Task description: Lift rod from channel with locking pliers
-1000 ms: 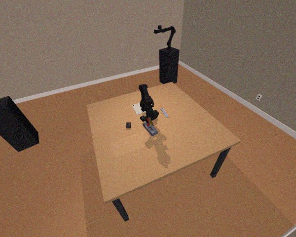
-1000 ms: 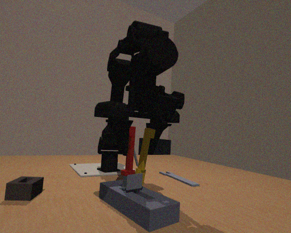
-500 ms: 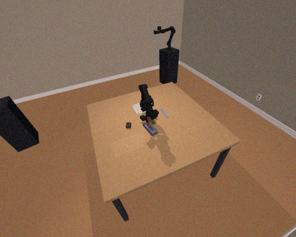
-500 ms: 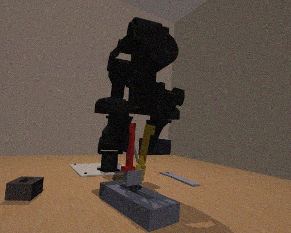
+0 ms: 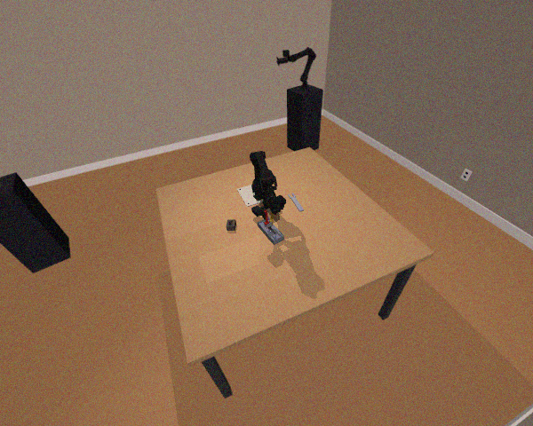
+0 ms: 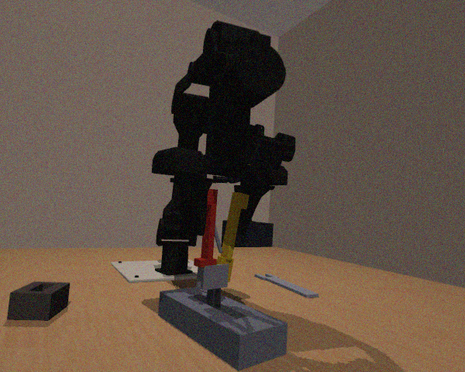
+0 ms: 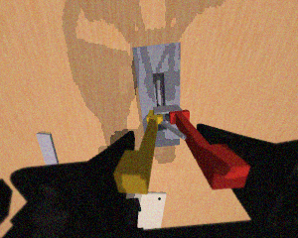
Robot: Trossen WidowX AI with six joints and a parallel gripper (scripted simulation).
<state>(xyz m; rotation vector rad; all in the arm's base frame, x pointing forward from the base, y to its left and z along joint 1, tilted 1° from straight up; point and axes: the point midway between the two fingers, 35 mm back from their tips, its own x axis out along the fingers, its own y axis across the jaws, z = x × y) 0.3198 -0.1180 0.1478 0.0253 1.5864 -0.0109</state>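
The grey channel block is 10 cm below my gripper tip. Also, from my gripper tip: dark holster (18 cm behind, 17 cm to the right, 11 cm below); then yellow handle (2 cm to the left); then thin rod (11 cm below, 1 cm to the right).
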